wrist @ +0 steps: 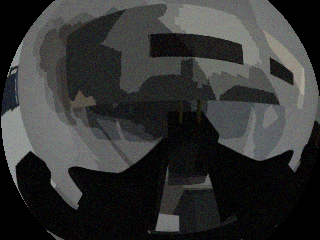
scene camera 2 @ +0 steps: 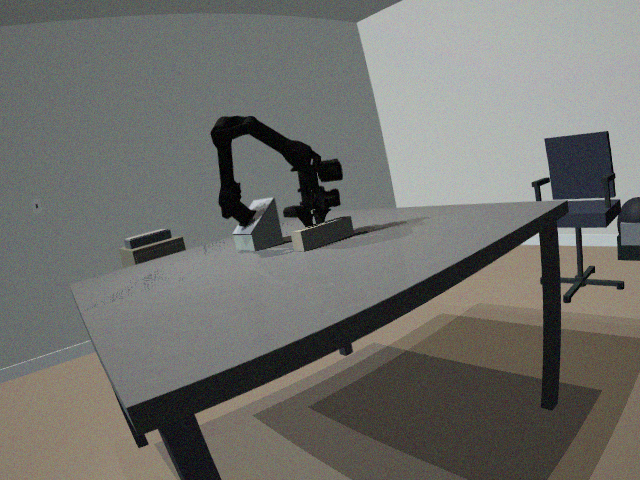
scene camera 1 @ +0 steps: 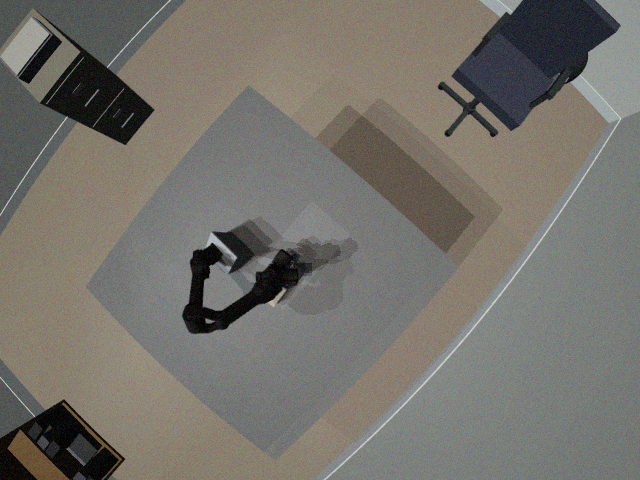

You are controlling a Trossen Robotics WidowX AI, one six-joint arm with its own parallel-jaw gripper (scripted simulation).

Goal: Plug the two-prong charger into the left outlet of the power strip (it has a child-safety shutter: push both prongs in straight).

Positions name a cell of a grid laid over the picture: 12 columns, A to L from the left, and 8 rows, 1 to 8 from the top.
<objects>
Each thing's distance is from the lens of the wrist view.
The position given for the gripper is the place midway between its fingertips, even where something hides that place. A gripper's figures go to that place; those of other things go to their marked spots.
gripper (wrist: G5): 0.10 m
two-prong charger (wrist: H5): 0.07 m
</objects>
